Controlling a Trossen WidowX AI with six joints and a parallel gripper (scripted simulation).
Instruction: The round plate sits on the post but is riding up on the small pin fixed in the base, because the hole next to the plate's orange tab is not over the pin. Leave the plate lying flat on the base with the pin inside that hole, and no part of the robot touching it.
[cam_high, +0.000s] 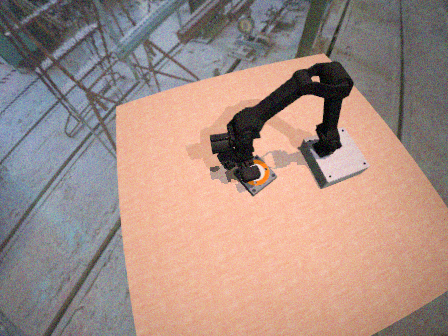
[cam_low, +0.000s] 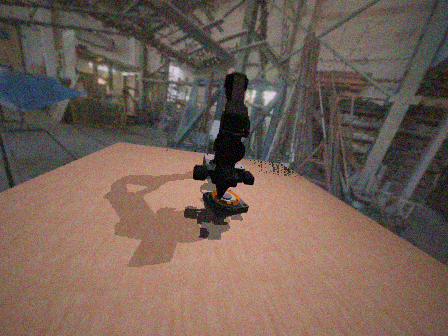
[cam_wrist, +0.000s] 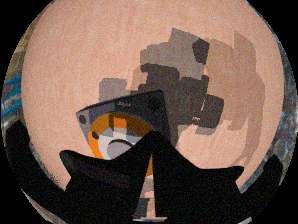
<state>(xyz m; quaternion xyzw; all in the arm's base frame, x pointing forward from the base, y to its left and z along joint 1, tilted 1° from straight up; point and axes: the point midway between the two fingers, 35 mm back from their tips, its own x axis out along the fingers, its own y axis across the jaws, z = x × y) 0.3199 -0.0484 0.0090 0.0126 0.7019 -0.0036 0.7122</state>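
My gripper tip is 3 cm past the round orange plate, 2 cm to the right of it and 1 cm above it. From my gripper tip the other things lie so: dark square base (4 cm behind, 3 cm to the left, 2 cm below).
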